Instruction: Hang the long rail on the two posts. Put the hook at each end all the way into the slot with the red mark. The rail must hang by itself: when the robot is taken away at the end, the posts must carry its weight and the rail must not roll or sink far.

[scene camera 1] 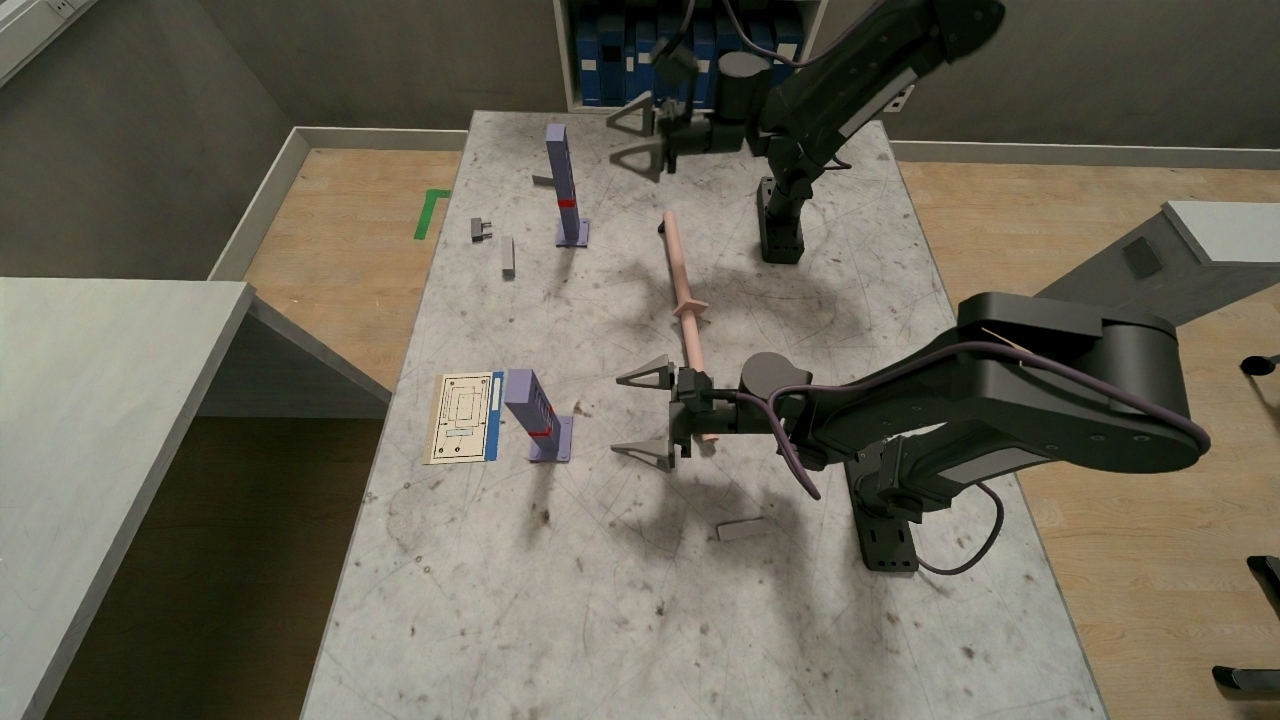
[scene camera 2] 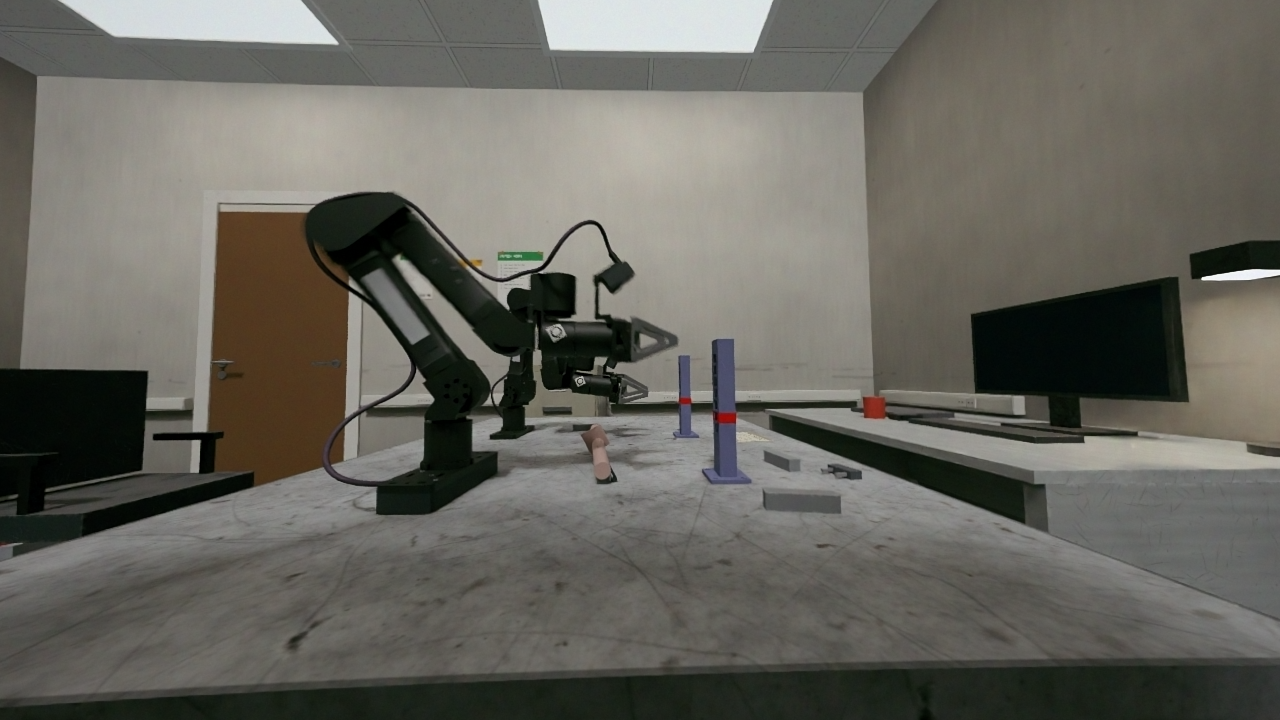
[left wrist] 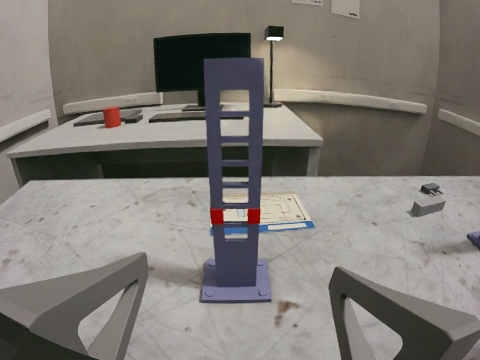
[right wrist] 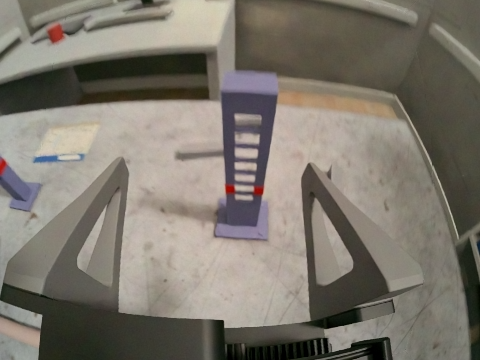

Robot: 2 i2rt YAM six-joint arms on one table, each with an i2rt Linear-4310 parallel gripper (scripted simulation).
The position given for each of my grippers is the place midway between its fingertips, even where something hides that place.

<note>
I see my left gripper [scene camera 1: 613, 412], my right gripper [scene camera 1: 606, 141] and a paper card [scene camera 1: 464, 420].
The paper card also shows in the left wrist view [left wrist: 280, 211] and in the right wrist view [right wrist: 68, 141]. My left gripper shows as well in scene camera 2 [scene camera 2: 647, 391] and in the left wrist view [left wrist: 241, 273]. My right gripper is seen too in scene camera 2 [scene camera 2: 672, 342] and in the right wrist view [right wrist: 215, 166].
</note>
